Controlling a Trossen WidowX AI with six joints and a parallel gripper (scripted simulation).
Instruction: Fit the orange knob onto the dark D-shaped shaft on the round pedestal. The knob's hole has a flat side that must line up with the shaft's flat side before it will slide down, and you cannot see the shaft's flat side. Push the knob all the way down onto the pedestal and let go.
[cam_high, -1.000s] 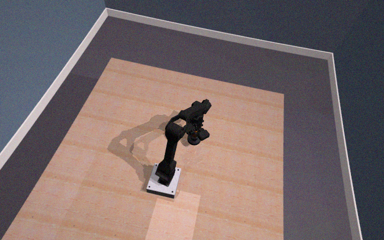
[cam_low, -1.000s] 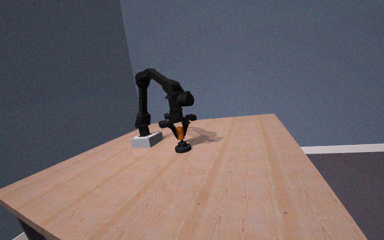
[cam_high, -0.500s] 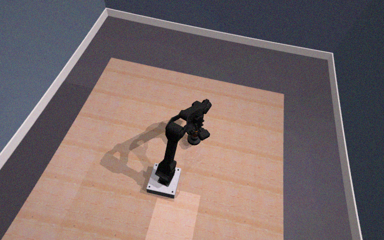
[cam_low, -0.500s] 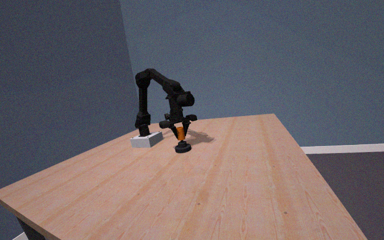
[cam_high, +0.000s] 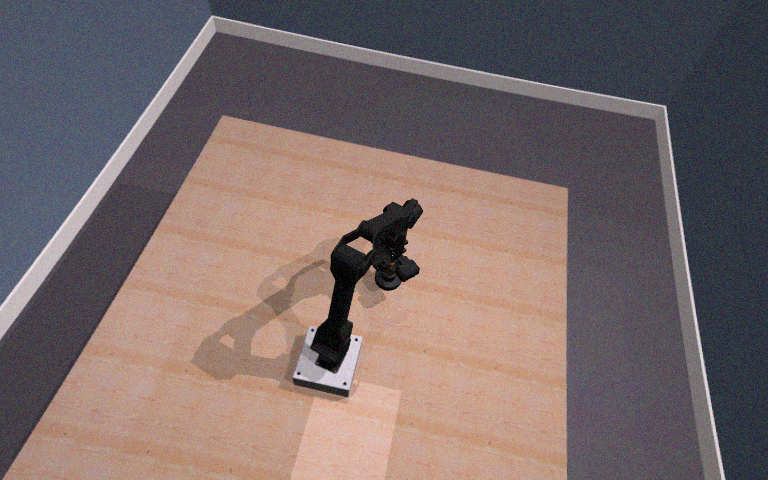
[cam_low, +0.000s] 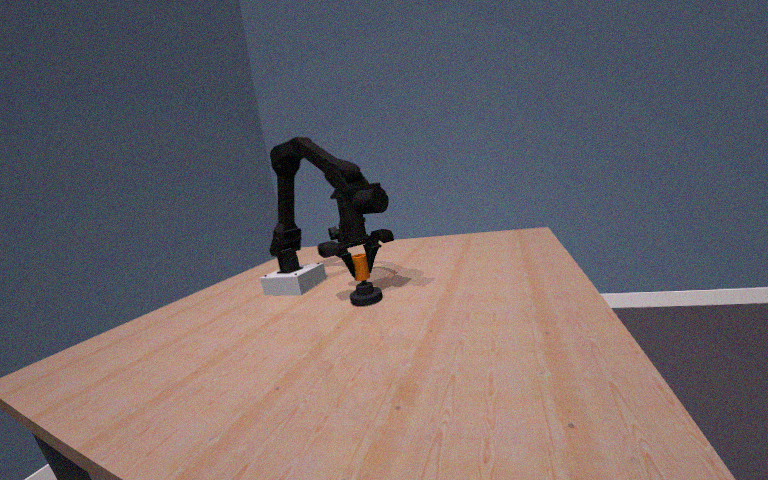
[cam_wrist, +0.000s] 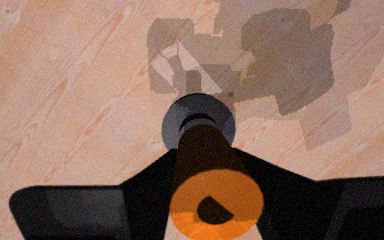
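Now: gripper tip 2 cm below the orange knob. The rest, counted from my gripper tip: round dark pedestal: 4 cm below.
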